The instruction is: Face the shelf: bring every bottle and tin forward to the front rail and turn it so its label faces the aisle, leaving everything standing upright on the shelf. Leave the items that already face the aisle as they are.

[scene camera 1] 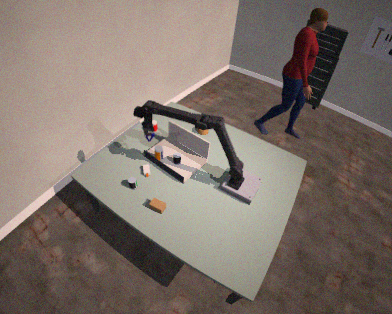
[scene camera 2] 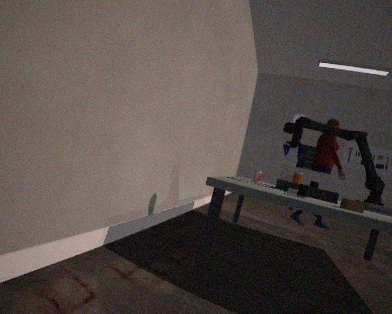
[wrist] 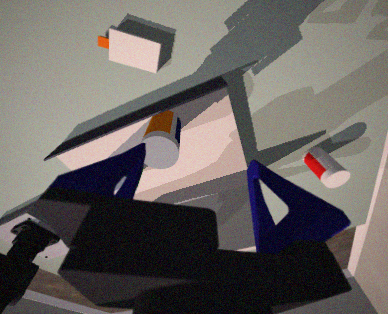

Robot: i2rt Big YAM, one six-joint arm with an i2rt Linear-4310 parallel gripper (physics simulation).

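Places are measured from the arm's base along level axes (x ahead, y left, z up), in centimetres.
Pixels of known places: gripper, fingertip midpoint: (scene camera 1: 147, 136) (scene camera 2: 291, 157) (wrist: 199, 157); arm's base, origin of the base link: (scene camera 1: 235, 182) (scene camera 2: 373, 203) (wrist: 38, 232).
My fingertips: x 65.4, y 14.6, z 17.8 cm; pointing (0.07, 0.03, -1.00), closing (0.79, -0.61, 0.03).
Observation:
For each thing: its middle in the pictures, then the offset to it from my fingertips.
- dark front rail, body centre: (wrist: 128, 119) (scene camera 2: 306, 191) (scene camera 1: 162, 166) dx -14.0, dy +1.6, dz -20.3 cm
- grey-topped bottle, body centre: (wrist: 163, 135) (scene camera 2: 297, 179) (scene camera 1: 158, 153) dx -7.3, dy -2.4, dz -13.9 cm
- black tin, body centre: (scene camera 1: 177, 158) (scene camera 2: 313, 186) dx -20.3, dy -7.6, dz -15.8 cm
- red-and-white can, body centre: (wrist: 323, 166) (scene camera 2: 257, 176) (scene camera 1: 154, 126) dx +20.8, dy -29.9, dz -18.3 cm
- white box, body centre: (wrist: 130, 49) (scene camera 1: 146, 170) dx -6.3, dy +11.1, dz -21.7 cm
- black-and-green can, body centre: (scene camera 1: 132, 183) dx -7.2, dy +26.8, dz -19.6 cm
- orange-brown block, body centre: (scene camera 2: 352, 205) (scene camera 1: 157, 205) dx -31.9, dy +30.3, dz -20.6 cm
- orange object, body centre: (scene camera 1: 203, 129) dx -15.1, dy -54.7, dz -20.6 cm
The shelf (scene camera 1: 189, 140) (wrist: 242, 115) is a low pale tray with a tall back panel and a dark front rail (scene camera 1: 165, 167) (wrist: 135, 122). A grey-topped bottle (scene camera 1: 158, 153) (scene camera 2: 298, 178) (wrist: 162, 147) with an orange and a blue patch stands upright close behind the rail; orange is on its rail side. A black tin (scene camera 1: 177, 159) (scene camera 2: 314, 185) stands upright, set back from the rail; its label is not readable, and it does not show in the wrist view. My gripper (scene camera 1: 150, 136) (scene camera 2: 294, 149) (wrist: 199, 157) is open and empty, high above the table beyond the shelf's end, by the red-and-white can.
A red-and-white can (scene camera 1: 154, 126) (scene camera 2: 259, 176) (wrist: 325, 168) stands beyond the shelf's end. A white box (scene camera 1: 146, 170) (wrist: 134, 51), a black-and-green can (scene camera 1: 132, 183) and an orange-brown block (scene camera 1: 158, 205) are in front. An orange object (scene camera 1: 203, 131) is behind the back panel. A person (scene camera 1: 300, 65) is beyond the table.

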